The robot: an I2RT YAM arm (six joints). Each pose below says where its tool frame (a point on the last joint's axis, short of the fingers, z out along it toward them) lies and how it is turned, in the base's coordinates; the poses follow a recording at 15 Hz.
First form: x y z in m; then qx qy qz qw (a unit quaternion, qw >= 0).
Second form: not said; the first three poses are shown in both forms.
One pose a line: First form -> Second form
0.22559, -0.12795, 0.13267, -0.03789, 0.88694, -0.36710, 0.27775 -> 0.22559, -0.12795, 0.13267, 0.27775, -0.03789, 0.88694, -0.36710
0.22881, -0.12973, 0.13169, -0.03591, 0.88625, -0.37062, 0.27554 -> 0.22881, -0.12973, 0.13169, 0.27554, -0.03591, 0.88625, -0.37062
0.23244, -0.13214, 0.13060, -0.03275, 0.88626, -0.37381, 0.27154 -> 0.23244, -0.13214, 0.13060, 0.27154, -0.03275, 0.88626, -0.37381
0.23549, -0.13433, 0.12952, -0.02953, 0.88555, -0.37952, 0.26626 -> 0.23549, -0.13433, 0.12952, 0.26626, -0.02953, 0.88555, -0.37952
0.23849, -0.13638, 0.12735, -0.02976, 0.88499, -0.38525, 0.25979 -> 0.23849, -0.13638, 0.12735, 0.25979, -0.02976, 0.88499, -0.38525
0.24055, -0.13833, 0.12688, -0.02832, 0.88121, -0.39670, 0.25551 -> 0.24055, -0.13833, 0.12688, 0.25551, -0.02832, 0.88121, -0.39670
